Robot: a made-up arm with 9 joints. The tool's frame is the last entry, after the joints.
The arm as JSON. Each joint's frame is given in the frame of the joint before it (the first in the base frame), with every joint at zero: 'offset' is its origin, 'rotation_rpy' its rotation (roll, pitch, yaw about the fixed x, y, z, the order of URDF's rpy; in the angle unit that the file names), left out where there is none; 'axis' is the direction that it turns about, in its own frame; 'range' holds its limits. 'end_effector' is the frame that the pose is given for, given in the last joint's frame.
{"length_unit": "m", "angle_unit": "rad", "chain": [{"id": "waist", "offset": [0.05, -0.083, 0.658], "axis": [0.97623, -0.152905, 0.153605], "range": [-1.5, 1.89]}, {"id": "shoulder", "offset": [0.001, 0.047, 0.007], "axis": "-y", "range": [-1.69, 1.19]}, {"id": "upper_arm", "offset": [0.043, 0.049, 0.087], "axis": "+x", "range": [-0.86, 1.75]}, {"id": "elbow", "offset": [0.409, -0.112, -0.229], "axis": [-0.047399, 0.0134, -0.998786], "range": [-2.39, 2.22]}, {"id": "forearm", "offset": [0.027, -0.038, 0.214], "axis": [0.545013, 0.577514, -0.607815], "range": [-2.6, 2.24]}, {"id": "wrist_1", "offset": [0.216, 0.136, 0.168], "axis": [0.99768, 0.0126, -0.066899], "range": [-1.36, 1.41]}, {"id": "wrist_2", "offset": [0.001, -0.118, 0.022], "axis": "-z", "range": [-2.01, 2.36]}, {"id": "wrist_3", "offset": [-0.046, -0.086, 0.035], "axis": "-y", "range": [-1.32, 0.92]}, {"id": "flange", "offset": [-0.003, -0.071, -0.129], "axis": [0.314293, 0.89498, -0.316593], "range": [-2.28, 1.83]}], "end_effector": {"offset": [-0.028, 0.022, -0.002], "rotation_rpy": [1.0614, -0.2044, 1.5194]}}
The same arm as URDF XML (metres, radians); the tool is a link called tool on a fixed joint. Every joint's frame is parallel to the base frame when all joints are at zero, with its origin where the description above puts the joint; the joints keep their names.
<robot name="arm">
  <link name="base_link"/>
  <link name="link1"/>
  <link name="link2"/>
  <link name="link3"/>
  <link name="link4"/>
  <link name="link5"/>
  <link name="link6"/>
  <link name="link7"/>
  <link name="link8"/>
  <link name="link9"/>
  <link name="tool"/>
  <joint name="waist" type="revolute">
    <parent link="base_link"/>
    <child link="link1"/>
    <origin xyz="0.0500 -0.0830 0.6580"/>
    <axis xyz="0.97623 -0.152905 0.153605"/>
    <limit lower="-1.5000" upper="1.8900"/>
  </joint>
  <joint name="shoulder" type="revolute">
    <parent link="link1"/>
    <child link="link2"/>
    <origin xyz="0.0010 0.0470 0.0070"/>
    <axis xyz="0 -1 0"/>
    <limit lower="-1.6900" upper="1.1900"/>
  </joint>
  <joint name="upper_arm" type="revolute">
    <parent link="link2"/>
    <child link="link3"/>
    <origin xyz="0.0430 0.0490 0.0870"/>
    <axis xyz="1 0 0"/>
    <limit lower="-0.8600" upper="1.7500"/>
  </joint>
  <joint name="elbow" type="revolute">
    <parent link="link3"/>
    <child link="link4"/>
    <origin xyz="0.4090 -0.1120 -0.2290"/>
    <axis xyz="-0.047399 0.0134 -0.998786"/>
    <limit lower="-2.3900" upper="2.2200"/>
  </joint>
  <joint name="forearm" type="revolute">
    <parent link="link4"/>
    <child link="link5"/>
    <origin xyz="0.0270 -0.0380 0.2140"/>
    <axis xyz="0.545013 0.577514 -0.607815"/>
    <limit lower="-2.6000" upper="2.2400"/>
  </joint>
  <joint name="wrist_1" type="revolute">
    <parent link="link5"/>
    <child link="link6"/>
    <origin xyz="0.2160 0.1360 0.1680"/>
    <axis xyz="0.99768 0.0126 -0.066899"/>
    <limit lower="-1.3600" upper="1.4100"/>
  </joint>
  <joint name="wrist_2" type="revolute">
    <parent link="link6"/>
    <child link="link7"/>
    <origin xyz="0.0010 -0.1180 0.0220"/>
    <axis xyz="0 0 -1"/>
    <limit lower="-2.0100" upper="2.3600"/>
  </joint>
  <joint name="wrist_3" type="revolute">
    <parent link="link7"/>
    <child link="link8"/>
    <origin xyz="-0.0460 -0.0860 0.0350"/>
    <axis xyz="0 -1 0"/>
    <limit lower="-1.3200" upper="0.9200"/>
  </joint>
  <joint name="flange" type="revolute">
    <parent link="link8"/>
    <child link="link9"/>
    <origin xyz="-0.0030 -0.0710 -0.1290"/>
    <axis xyz="0.314293 0.89498 -0.316593"/>
    <limit lower="-2.2800" upper="1.8300"/>
  </joint>
  <joint name="tool_joint" type="fixed">
    <parent link="link9"/>
    <child link="tool"/>
    <origin xyz="-0.0280 0.0220 -0.0020" rpy="1.0614 -0.2044 1.5194"/>
  </joint>
</robot>

